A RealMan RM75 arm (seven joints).
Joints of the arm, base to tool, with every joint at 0 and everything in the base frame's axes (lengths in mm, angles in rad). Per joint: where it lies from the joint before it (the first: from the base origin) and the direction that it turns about. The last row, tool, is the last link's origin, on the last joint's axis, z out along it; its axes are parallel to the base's.
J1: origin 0 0 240.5 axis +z
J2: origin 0 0 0 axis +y
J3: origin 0 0 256 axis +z
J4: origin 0 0 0 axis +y
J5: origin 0 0 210 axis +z
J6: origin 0 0 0 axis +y
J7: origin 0 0 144 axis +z
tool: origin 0 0 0
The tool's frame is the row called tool.
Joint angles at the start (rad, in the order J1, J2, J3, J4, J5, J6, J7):
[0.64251 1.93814 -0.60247 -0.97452 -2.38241 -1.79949 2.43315]
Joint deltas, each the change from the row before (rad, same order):
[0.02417 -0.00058 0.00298 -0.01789 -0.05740 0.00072 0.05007]
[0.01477 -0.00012 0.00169 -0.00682 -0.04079 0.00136 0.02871]
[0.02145 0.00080 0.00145 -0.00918 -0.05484 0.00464 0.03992]
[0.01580 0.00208 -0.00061 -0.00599 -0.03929 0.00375 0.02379]
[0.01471 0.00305 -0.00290 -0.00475 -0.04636 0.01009 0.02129]
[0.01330 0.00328 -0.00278 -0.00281 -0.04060 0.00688 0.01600]
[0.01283 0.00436 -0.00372 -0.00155 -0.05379 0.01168 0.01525]
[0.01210 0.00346 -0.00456 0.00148 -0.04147 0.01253 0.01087]
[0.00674 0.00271 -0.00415 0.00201 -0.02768 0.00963 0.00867]
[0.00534 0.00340 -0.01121 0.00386 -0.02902 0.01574 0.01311]
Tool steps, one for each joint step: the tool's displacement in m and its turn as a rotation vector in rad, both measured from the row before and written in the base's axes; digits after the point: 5 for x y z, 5 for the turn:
[-0.00232 0.00499 0.00302 -0.00382 -0.04428 -0.04143]
[-0.00034 0.00262 0.00124 -0.00393 -0.03045 -0.02860]
[-0.00112 0.00420 0.00162 -0.00090 -0.04145 -0.03807]
[-0.00119 0.00298 0.00049 -0.00133 -0.03070 -0.02184]
[0.00024 0.00306 0.00016 0.00110 -0.03955 -0.02290]
[-0.00004 0.00237 -0.00023 -0.00160 -0.03397 -0.01745]
[0.00195 0.00211 -0.00027 -0.00115 -0.04658 -0.02226]
[0.00087 0.00245 -0.00050 -0.00009 -0.03742 -0.01346]
[0.00109 0.00135 -0.00062 0.00019 -0.02529 -0.01097]
[0.00168 0.00159 -0.00144 0.00091 -0.03108 -0.01315]

